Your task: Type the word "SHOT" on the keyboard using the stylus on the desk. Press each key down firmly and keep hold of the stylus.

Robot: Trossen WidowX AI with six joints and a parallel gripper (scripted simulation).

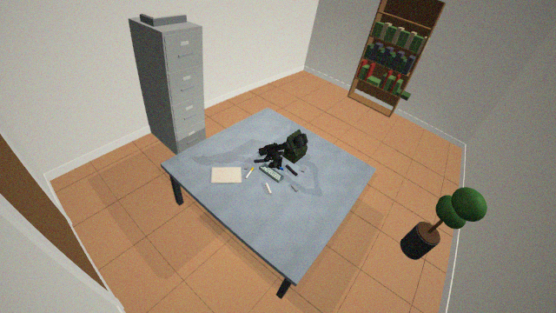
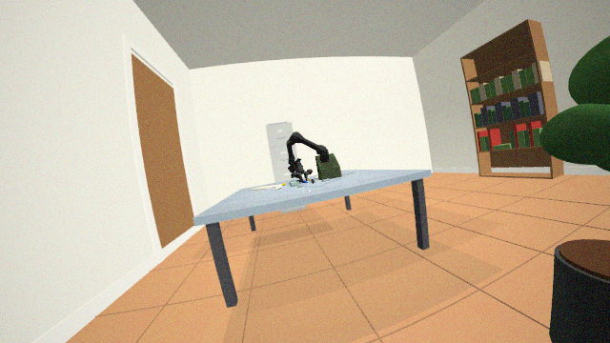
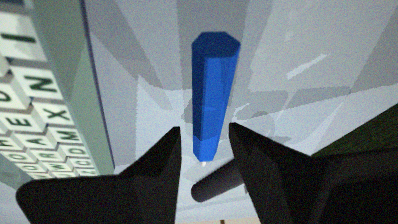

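The grey block is 180 mm ahead of my gripper tip and 200 mm to the right of it. Also, from my gripper tip: blue stylus: 10 mm behind, 20 mm to the left; cream notepad: 350 mm ahead, 240 mm to the right.
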